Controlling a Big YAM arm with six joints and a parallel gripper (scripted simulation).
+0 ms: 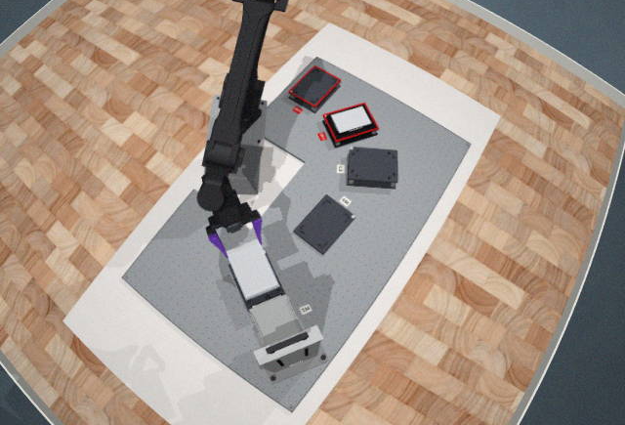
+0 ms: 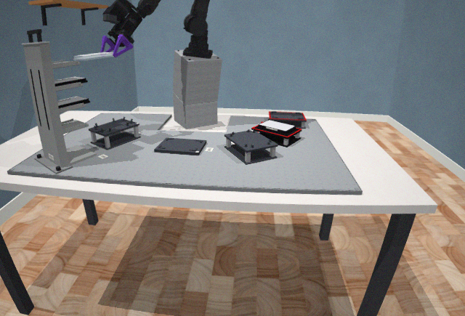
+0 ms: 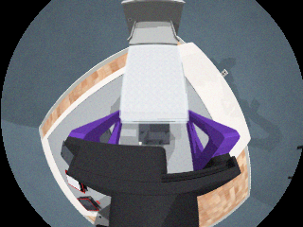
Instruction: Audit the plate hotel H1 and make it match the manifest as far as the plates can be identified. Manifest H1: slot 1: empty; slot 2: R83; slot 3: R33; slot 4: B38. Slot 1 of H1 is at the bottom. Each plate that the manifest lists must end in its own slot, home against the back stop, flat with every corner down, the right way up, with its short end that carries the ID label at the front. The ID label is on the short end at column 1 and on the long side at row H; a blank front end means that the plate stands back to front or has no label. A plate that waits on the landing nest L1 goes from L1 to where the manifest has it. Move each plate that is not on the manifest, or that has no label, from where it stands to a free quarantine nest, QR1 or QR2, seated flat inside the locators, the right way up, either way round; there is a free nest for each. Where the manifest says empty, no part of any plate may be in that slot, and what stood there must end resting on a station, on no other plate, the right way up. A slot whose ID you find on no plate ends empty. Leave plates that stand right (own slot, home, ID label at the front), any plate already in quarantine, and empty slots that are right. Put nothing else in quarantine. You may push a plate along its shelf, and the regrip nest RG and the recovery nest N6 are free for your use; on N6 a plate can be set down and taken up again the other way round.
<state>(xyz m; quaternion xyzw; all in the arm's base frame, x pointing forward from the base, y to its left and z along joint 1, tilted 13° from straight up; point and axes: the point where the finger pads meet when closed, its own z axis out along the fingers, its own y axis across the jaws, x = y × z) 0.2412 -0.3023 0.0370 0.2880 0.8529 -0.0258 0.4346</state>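
My hand is 50 mm short of the white plate and 30 mm to the left of it. From my hand the other things lie so: plate hotel H1 (230 mm ahead, 140 mm to the right, 140 mm below); regrip nest RG (280 mm below, 10 mm ahead); flat pad N6 (330 mm below, 280 mm to the left, 60 mm ahead).
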